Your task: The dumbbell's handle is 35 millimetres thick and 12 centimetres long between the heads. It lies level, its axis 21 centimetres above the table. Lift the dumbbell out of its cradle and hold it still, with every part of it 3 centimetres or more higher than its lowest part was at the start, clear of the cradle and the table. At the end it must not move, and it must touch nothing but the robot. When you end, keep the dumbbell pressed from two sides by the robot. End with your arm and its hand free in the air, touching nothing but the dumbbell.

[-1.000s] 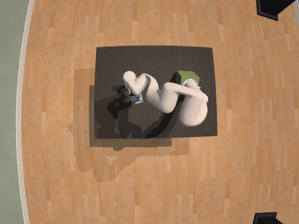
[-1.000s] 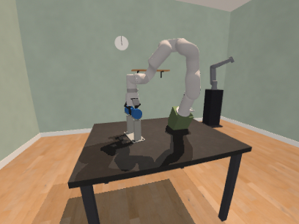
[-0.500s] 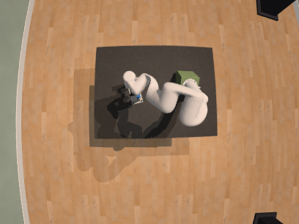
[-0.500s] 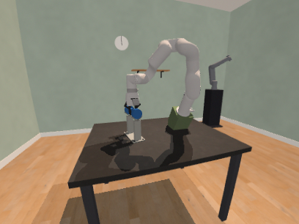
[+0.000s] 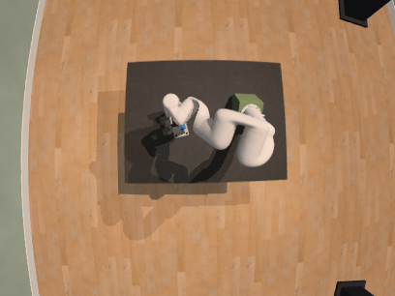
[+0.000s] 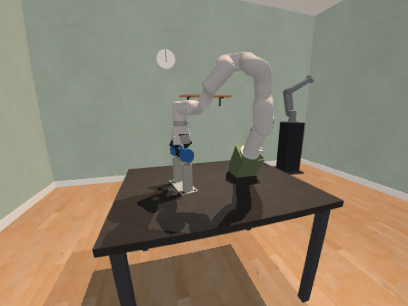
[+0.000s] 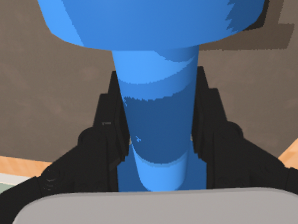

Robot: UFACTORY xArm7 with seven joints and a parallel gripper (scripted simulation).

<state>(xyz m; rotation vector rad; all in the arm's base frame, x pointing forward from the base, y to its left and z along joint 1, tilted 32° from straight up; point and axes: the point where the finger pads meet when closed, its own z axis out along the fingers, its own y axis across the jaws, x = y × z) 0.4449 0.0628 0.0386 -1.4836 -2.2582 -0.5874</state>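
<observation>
Now: the grey cradle 12 cm below my hand. Round my hand: blue dumbbell right at my hand.
</observation>
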